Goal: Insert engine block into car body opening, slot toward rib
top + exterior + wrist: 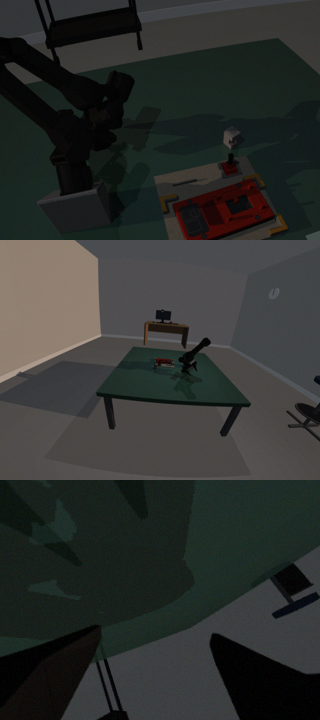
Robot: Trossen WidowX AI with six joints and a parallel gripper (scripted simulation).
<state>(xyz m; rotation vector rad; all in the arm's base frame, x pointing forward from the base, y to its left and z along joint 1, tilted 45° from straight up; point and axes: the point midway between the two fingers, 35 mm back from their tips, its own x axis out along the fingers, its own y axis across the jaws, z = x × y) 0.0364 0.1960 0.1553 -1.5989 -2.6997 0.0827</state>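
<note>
Now: gripper tip 390 mm short of the engine block, 200 mm to the left of it and 20 mm above it. From my gripper tip the other things lie so: grey holder: 350 mm ahead, 270 mm to the right, 10 mm below.
</note>
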